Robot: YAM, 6 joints.
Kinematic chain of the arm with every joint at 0, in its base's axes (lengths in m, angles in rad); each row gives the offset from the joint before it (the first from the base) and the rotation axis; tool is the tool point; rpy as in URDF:
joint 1: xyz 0 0 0.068 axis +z
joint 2: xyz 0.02 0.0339 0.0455 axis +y
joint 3: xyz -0.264 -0.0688 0 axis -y
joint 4: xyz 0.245 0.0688 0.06 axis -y
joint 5: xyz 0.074 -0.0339 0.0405 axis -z
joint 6: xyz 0.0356 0 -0.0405 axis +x
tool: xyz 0 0 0 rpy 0 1.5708 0
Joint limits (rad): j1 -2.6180..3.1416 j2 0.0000..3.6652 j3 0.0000..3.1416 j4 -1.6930..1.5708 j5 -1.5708..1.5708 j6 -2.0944..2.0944
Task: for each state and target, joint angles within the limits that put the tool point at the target. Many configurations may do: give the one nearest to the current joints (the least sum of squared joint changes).
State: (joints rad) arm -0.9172 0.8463 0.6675 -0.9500 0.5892 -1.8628
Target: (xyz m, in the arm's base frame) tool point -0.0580 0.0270 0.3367
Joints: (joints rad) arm -0.8157 0.0239 1.0065 -1.1851 0.7297 -1.8628
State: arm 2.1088 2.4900 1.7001 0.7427 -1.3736 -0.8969
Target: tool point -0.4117 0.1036 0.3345
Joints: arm 2.8113 1.8975 1.4394 0.7985 -1.5026 -0.8969
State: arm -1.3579 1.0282 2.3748 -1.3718 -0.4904 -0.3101
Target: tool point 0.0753 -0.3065 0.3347
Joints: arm -1.3790 1.7048 1.7228 -1.4366 -0.4506 -0.3101
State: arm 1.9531 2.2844 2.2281 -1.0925 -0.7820 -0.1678
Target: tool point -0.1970 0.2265 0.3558
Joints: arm 2.2041 1.6776 1.7549 -1.5335 -0.7686 -0.1678
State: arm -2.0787 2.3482 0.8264 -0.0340 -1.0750 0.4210
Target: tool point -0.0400 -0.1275 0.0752
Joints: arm -2.1322 1.6325 0.3179 -0.5838 -1.2717 0.4210
